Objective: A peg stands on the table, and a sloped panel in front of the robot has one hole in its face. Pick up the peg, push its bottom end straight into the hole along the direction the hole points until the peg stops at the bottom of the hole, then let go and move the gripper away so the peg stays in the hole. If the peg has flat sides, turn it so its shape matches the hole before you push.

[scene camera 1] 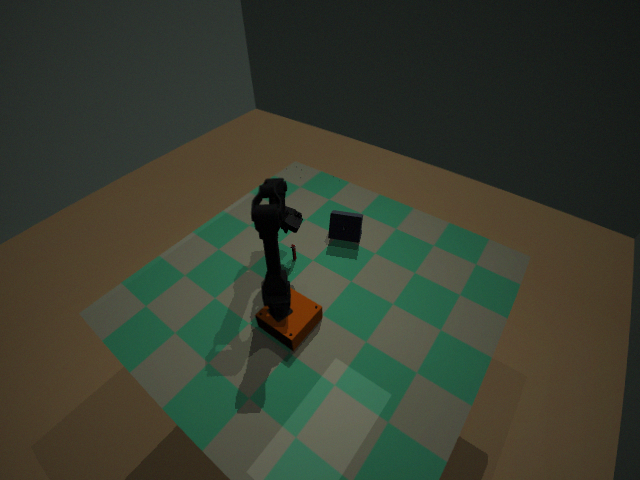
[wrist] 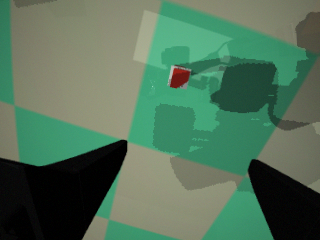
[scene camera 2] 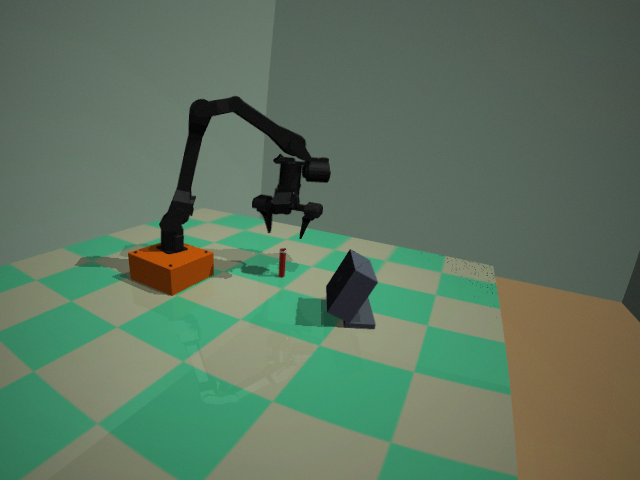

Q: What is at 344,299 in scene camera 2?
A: A sloped panel.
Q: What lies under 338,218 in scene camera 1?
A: A sloped panel.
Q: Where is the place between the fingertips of the gripper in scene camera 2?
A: At 284,235
